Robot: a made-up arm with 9 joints. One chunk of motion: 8 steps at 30 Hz.
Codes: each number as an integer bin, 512 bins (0 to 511) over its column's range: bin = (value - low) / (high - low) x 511, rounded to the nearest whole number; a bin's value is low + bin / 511 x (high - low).
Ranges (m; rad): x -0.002..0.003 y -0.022..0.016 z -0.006..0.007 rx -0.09..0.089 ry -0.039..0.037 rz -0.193..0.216
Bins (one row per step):
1: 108 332 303 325 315 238
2: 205 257 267 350 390 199
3: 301 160 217 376 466 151
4: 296 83 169 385 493 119
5: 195 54 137 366 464 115
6: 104 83 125 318 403 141
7: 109 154 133 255 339 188
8: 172 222 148 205 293 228
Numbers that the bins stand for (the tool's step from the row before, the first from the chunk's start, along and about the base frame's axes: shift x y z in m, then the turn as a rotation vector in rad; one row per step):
1: -0.00094 0.00269 0.00171 0.02385 0.00785 -0.00251
2: 0.00001 -0.00289 0.00079 0.03260 0.01900 -0.03372
3: 0.00095 -0.01010 -0.00048 0.04171 0.03031 -0.07214
4: 0.00090 -0.01583 -0.00170 0.04486 0.03432 -0.09775
5: -0.00009 -0.01798 -0.00251 0.03821 0.03001 -0.10095
6: -0.00098 -0.01583 -0.00282 0.02139 0.02094 -0.08014
7: -0.00093 -0.01055 -0.00262 -0.00068 0.01142 -0.04253
8: -0.00032 -0.00549 -0.00223 -0.01819 0.00458 -0.01051

